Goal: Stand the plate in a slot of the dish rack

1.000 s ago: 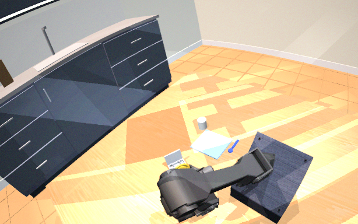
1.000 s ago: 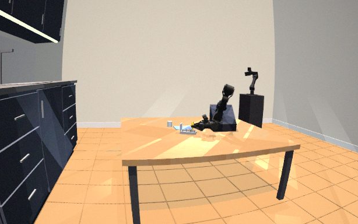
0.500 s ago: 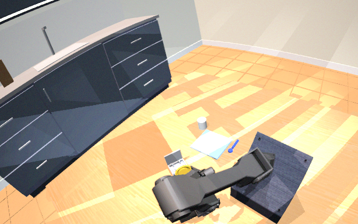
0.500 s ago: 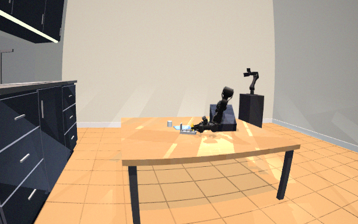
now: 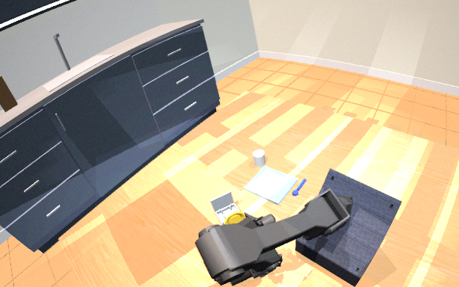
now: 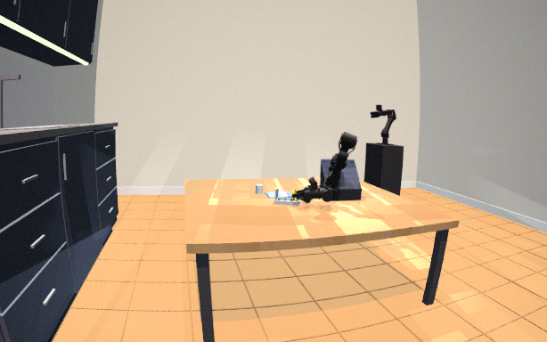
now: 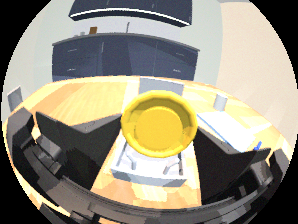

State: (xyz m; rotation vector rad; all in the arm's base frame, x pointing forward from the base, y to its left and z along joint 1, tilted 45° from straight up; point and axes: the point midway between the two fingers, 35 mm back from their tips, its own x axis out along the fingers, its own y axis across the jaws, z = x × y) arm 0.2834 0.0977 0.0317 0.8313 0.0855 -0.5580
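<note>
Right now my gripper tip is 10 mm past the yellow plate. The rest, counted from my gripper tip: grey dish rack (30 mm below, 20 mm ahead, 10 mm to the right); blue spoon (230 mm to the right, 110 mm behind, 50 mm below); light blue mat (210 mm to the right, 50 mm below, 10 mm behind).
</note>
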